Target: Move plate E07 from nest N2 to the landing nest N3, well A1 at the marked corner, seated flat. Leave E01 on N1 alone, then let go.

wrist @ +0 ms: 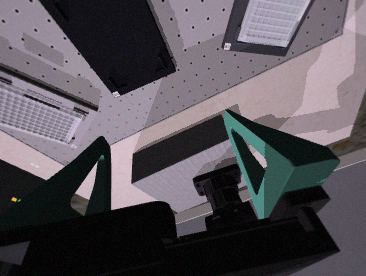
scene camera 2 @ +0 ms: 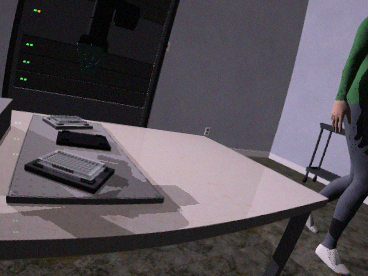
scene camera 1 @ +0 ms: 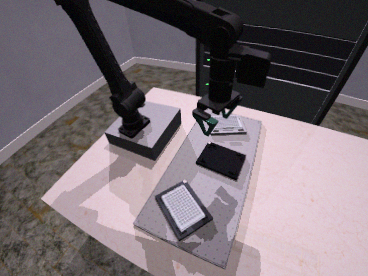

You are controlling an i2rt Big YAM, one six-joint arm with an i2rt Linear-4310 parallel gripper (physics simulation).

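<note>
Three nests stand in a row. The middle nest [scene camera 1: 221, 161] [scene camera 2: 82, 140] [wrist: 115, 40] is black and empty, with a white mark at one corner. A clear 96-well plate [scene camera 1: 183, 206] [scene camera 2: 70, 165] [wrist: 272, 22] lies in the near dark nest [scene camera 1: 168, 215] [scene camera 2: 97, 186] [wrist: 260, 49]. Another plate [scene camera 1: 231, 123] [scene camera 2: 65, 119] [wrist: 35, 112] lies in the far nest. Labels and well A1 cannot be read. My gripper [scene camera 1: 217, 125] [wrist: 165, 128] is open and empty, above the far end of the row; its green fingers also show in the second scene view.
The nests stand on a grey perforated board [scene camera 1: 150, 217] [scene camera 2: 145, 192] on the pale table [scene camera 1: 310, 200] [scene camera 2: 200, 165]. The arm's grey base block [scene camera 1: 167, 131] stands beside the board. A dark rack stands behind the table. A person in green [scene camera 2: 357, 75] stands at the right beside a cart.
</note>
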